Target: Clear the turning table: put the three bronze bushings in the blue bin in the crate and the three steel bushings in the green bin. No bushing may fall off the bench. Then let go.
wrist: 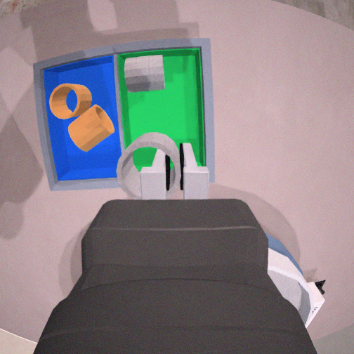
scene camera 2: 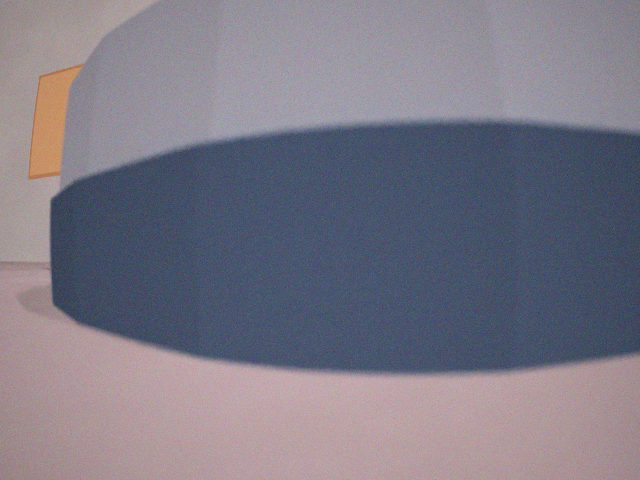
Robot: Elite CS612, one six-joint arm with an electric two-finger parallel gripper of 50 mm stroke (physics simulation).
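My gripper point(wrist: 174, 157) is shut on the wall of a steel bushing point(wrist: 125, 172), one finger inside its bore and one outside. In the wrist view they are over the front part of the green bin point(wrist: 175, 110); the height is hard to tell. Another steel bushing point(wrist: 145, 74) lies on its side in the green bin's back left corner. Two bronze bushings point(wrist: 57, 102) point(wrist: 86, 131) are in the blue bin point(wrist: 92, 167), close together. The gripper and the bushings do not show in the scene view.
The crate's grey rim point(wrist: 209, 110) and a divider point(wrist: 119, 100) bound the bins. A white-rimmed round body point(wrist: 290, 280) with a blue side shows at lower right, partly behind the arm. In the scene view a large blue and grey rounded body point(scene camera 2: 336, 248) hides most of the bench point(scene camera 2: 310, 423).
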